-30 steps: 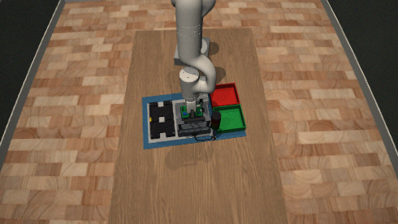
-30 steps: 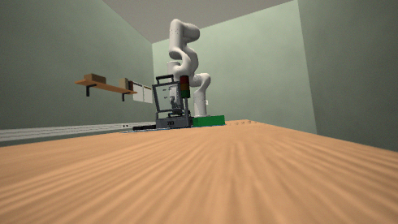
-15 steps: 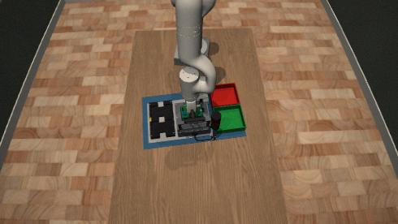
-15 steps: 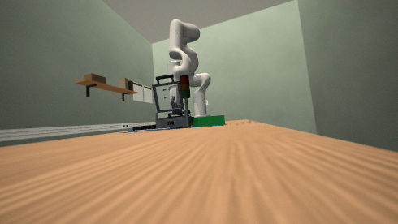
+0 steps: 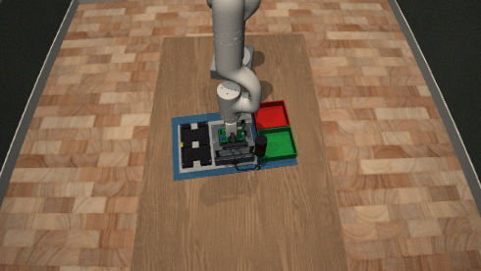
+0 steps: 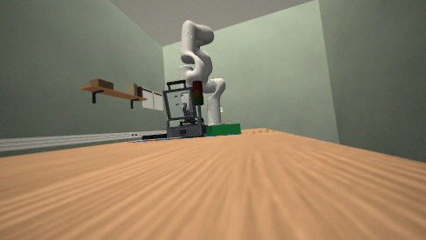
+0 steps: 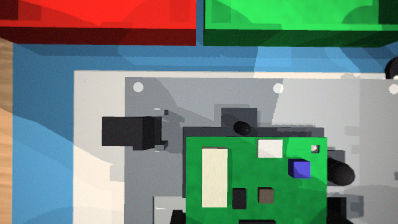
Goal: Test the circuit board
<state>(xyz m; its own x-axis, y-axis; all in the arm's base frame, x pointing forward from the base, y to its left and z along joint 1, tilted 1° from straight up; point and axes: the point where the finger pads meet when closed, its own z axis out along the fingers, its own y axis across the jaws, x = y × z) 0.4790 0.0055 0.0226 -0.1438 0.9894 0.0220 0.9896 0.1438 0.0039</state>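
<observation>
The green circuit board lies right at my hand. From my hand the other things lie so: dark nest 1 cm ahead, 1 cm to the left, 2 cm below; then tester lid 12 cm ahead, 2 cm to the left, 9 cm above; then green bin 2 cm ahead, 20 cm to the left, 7 cm below.
</observation>
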